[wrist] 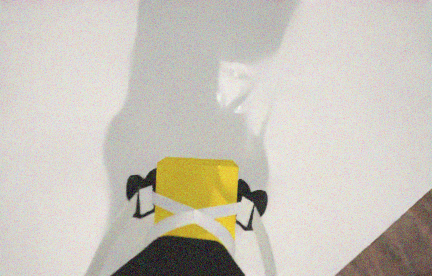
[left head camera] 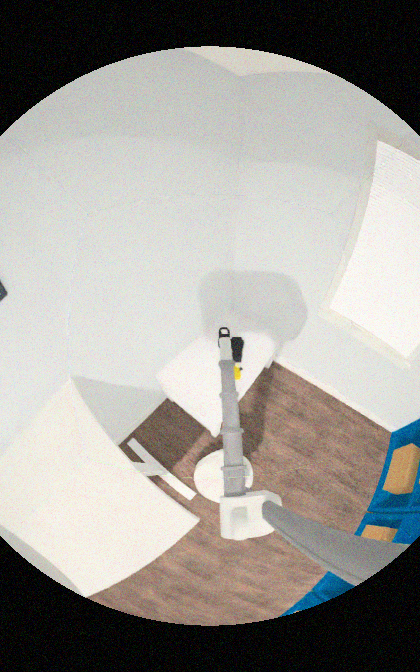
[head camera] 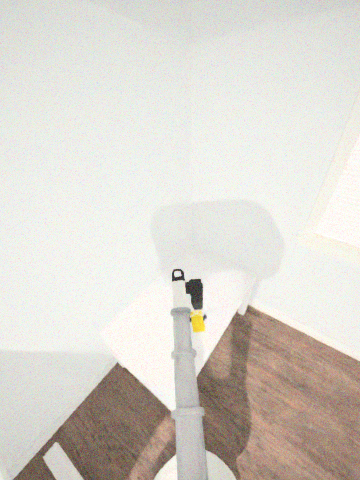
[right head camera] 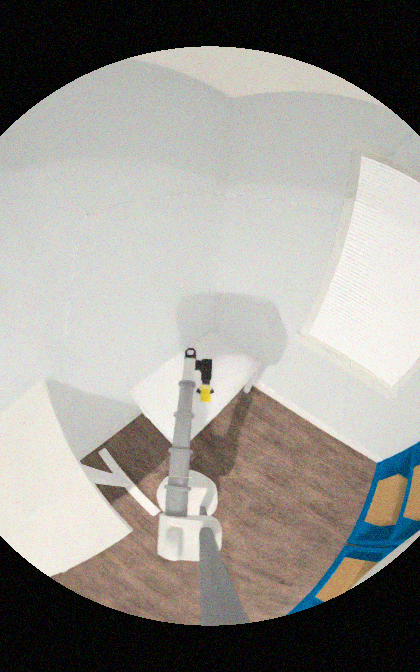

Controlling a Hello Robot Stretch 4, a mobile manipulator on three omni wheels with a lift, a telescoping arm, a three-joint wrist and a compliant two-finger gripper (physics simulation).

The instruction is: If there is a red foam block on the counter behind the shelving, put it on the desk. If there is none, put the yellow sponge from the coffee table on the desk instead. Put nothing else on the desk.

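Places are measured from the robot's base along level axes (x ahead, y left, z up), in centimetres.
Pixels of known places: gripper, fingertip midpoint: (wrist: 198,189) (head camera: 196,320).
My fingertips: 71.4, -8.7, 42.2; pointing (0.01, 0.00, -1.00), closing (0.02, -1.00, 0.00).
Behind a point stands the place of what it marks, as x, y, z.
The yellow sponge (head camera: 198,325) @[65.6, -9.0, 47.0] (left head camera: 237,373) (right head camera: 205,395) (wrist: 200,175) @[73.5, -8.7, 47.0] is a flat-sided block between the two black fingertips. My gripper (head camera: 198,318) @[71.4, -8.7, 42.2] (right head camera: 205,391) (wrist: 198,189) @[71.4, -8.7, 42.2] is shut on it, with a fingertip against each side in the wrist view. The sponge is over a low white table (head camera: 135,330) @[68.1, 26.2, 42.2] (left head camera: 190,380) (right head camera: 155,395) (wrist: 350,100) @[81.7, -21.8, 42.2] in the room corner; whether it touches the top cannot be told. In the left head view the arm hides part of the gripper. A red foam block does not show in these views.
A larger white tabletop (left head camera: 100,500) (right head camera: 40,490) with white angled legs stands at the left. Blue shelving (left head camera: 325,590) (right head camera: 370,532) with tan boxes stands at the lower right. Walls meet behind the low table. A window blind (head camera: 345,210) @[87.8, -82.1, 99.8] (left head camera: 370,260) (right head camera: 365,280) is at the right.
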